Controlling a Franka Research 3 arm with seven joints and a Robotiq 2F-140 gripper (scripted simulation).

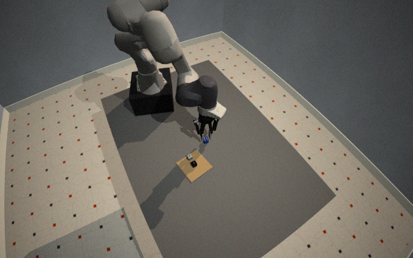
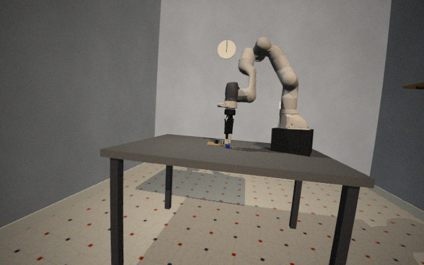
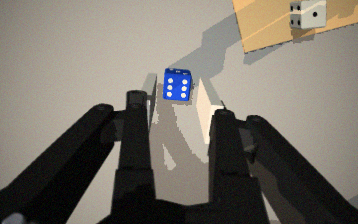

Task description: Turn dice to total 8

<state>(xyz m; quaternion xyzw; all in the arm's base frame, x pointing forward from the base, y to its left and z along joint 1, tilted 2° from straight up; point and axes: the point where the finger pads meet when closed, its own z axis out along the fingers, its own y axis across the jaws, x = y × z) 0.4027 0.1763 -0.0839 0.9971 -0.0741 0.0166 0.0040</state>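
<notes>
The blue die lies 5 cm below my hand. Also, from my hand: black die (11 cm ahead, 12 cm to the right, 5 cm below); then white die (6 cm ahead, 12 cm to the right, 5 cm below); then tan mat (11 cm ahead, 12 cm to the right, 6 cm below).
</notes>
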